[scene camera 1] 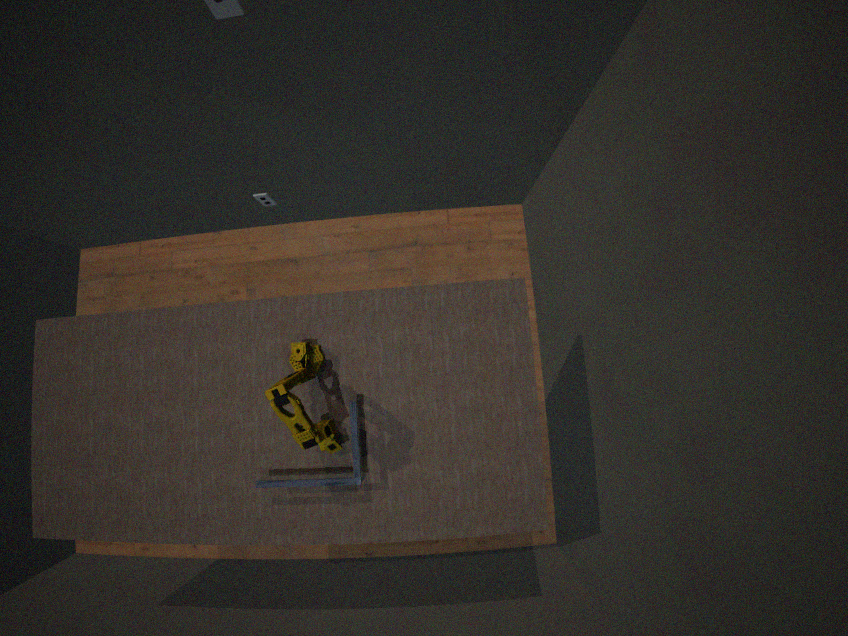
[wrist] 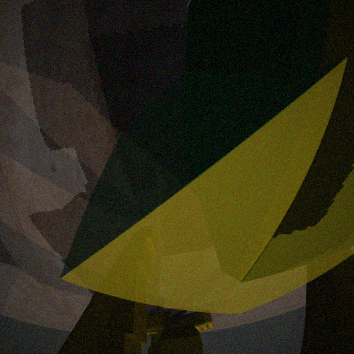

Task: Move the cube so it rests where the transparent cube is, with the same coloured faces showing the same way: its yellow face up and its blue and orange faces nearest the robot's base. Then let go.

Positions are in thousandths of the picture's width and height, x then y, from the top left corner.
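Note:
The robot's scene includes a bar (scene camera 1: 419,638), a transparent cube (wrist: 552,527) and a cube (wrist: 801,131).

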